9 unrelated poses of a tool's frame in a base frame.
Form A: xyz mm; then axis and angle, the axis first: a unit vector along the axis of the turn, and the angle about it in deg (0 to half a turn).
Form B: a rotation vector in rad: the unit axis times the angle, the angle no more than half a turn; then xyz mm. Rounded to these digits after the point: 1 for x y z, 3 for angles.
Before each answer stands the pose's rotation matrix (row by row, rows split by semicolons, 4 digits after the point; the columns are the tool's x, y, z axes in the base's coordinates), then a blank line. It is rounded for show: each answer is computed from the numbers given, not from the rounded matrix.
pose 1, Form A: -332.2 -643.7 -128.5 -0.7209 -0.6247 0.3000 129.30
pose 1, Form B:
0.2155 0.5035 -0.8367; 0.9678 0.0041 0.2517; 0.1302 -0.8640 -0.4864

-1.627 -1.410 0.677 -332.2 -643.7 -128.5
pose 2, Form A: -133.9 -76.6 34.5 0.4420 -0.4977 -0.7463 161.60
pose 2, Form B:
-0.5681 -0.1931 -0.7999; -0.6643 -0.4661 0.5843; -0.4857 0.8634 0.1365

1.247 -1.404 -2.105 -133.9 -76.6 34.5
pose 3, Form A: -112.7 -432.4 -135.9 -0.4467 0.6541 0.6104 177.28
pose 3, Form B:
-0.6000 -0.6130 -0.5140; -0.5551 -0.1436 0.8193; -0.5761 0.7769 -0.2541

-1.382 2.024 1.889 -112.7 -432.4 -135.9
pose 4, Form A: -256.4 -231.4 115.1 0.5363 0.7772 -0.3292 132.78
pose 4, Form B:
-0.1962 0.9415 0.2740; 0.4583 0.3351 -0.8232; -0.8669 -0.0360 -0.4972

1.243 1.801 -0.763 -256.4 -231.4 115.1
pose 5, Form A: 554.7 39.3 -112.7 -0.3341 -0.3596 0.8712 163.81
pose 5, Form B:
-0.7415 -0.0074 -0.6709; 0.4785 -0.7068 -0.5210; -0.4704 -0.7073 0.5276

-0.955 -1.028 2.491 554.7 39.3 -112.7
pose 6, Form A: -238.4 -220.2 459.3 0.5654 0.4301 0.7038 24.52
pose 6, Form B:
0.9386 -0.2702 0.2144; 0.3140 0.9265 -0.2073; -0.1426 0.2619 0.9545

0.242 0.184 0.301 -238.4 -220.2 459.3
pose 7, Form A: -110.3 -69.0 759.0 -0.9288 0.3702 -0.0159 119.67
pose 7, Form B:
0.7947 -0.5002 0.3437; -0.5279 -0.2901 0.7982; -0.2996 -0.8158 -0.4946

-1.940 0.773 -0.033 -110.3 -69.0 759.0
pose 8, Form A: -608.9 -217.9 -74.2 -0.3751 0.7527 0.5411 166.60
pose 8, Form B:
-0.6952 -0.6824 -0.2260; -0.4316 0.1449 0.8904; -0.5748 0.7165 -0.3952

-1.091 2.189 1.573 -608.9 -217.9 -74.2
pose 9, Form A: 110.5 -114.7 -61.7 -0.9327 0.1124 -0.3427 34.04
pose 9, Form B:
0.9777 0.1739 0.1177; -0.2098 0.8308 0.5155; -0.0081 -0.5287 0.8488

-0.554 0.067 -0.204 110.5 -114.7 -61.7
